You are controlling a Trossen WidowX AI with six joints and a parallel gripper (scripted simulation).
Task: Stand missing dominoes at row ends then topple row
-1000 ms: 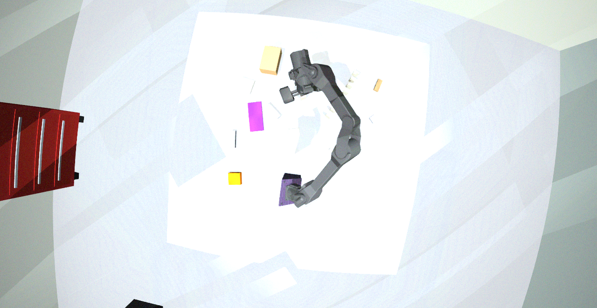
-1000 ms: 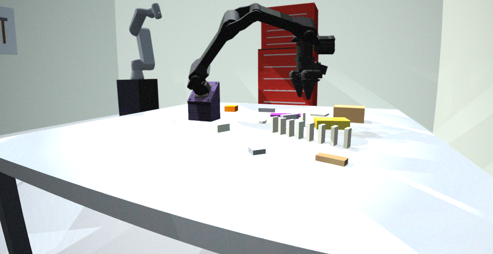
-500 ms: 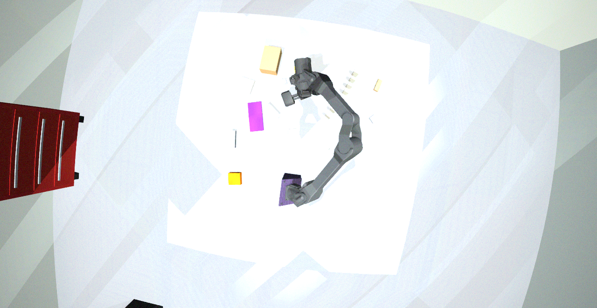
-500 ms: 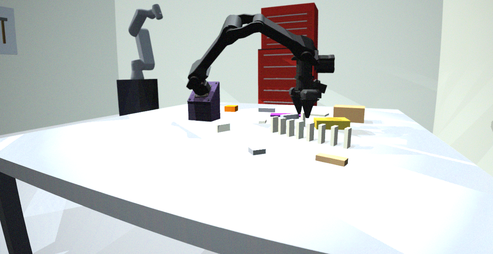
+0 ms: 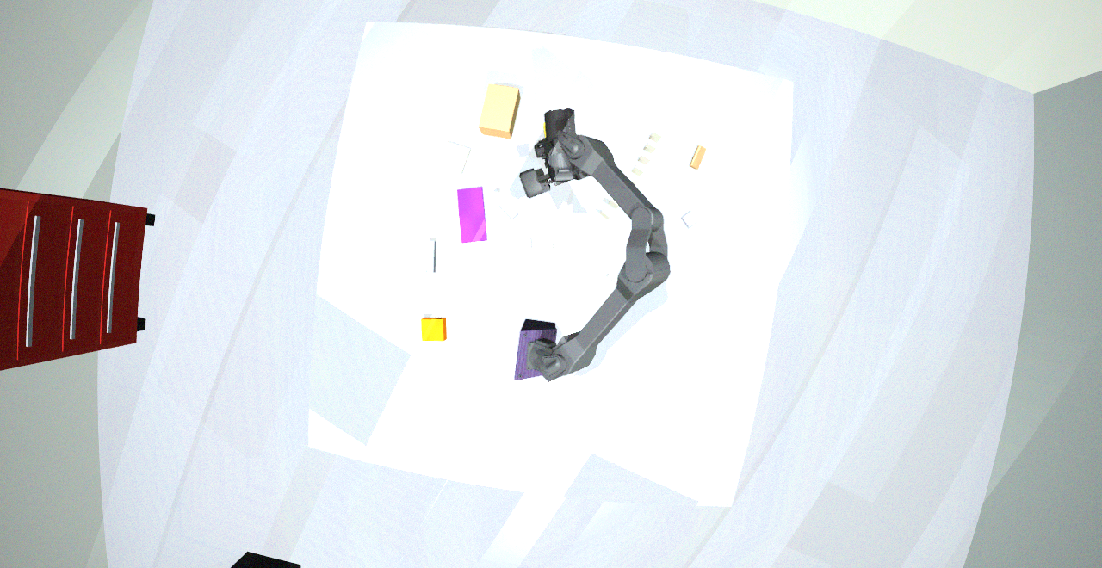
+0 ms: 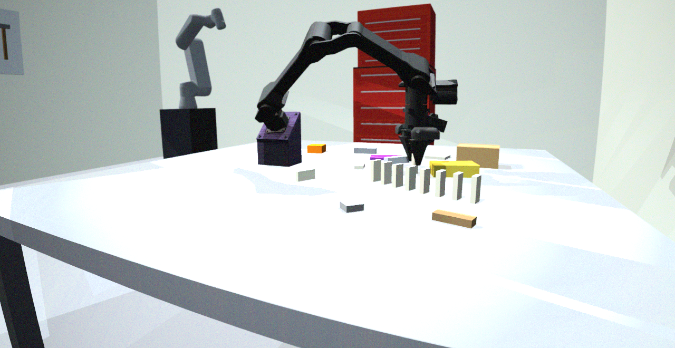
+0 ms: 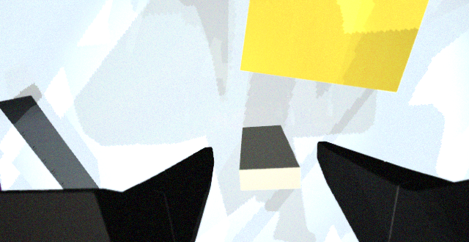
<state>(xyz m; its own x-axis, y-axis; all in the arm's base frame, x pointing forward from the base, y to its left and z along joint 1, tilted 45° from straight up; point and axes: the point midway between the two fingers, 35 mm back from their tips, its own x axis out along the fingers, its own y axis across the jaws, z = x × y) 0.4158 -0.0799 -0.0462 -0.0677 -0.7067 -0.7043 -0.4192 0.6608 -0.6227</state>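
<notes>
The yellow block is 100 mm ahead of my gripper tip and 10 mm below it. Also, from my gripper tip: tan box (170 mm to the left, 170 mm ahead); then magenta slab (220 mm to the left, 100 mm behind, 20 mm below); then grey block (350 mm to the right, 70 mm behind, 20 mm below).
</notes>
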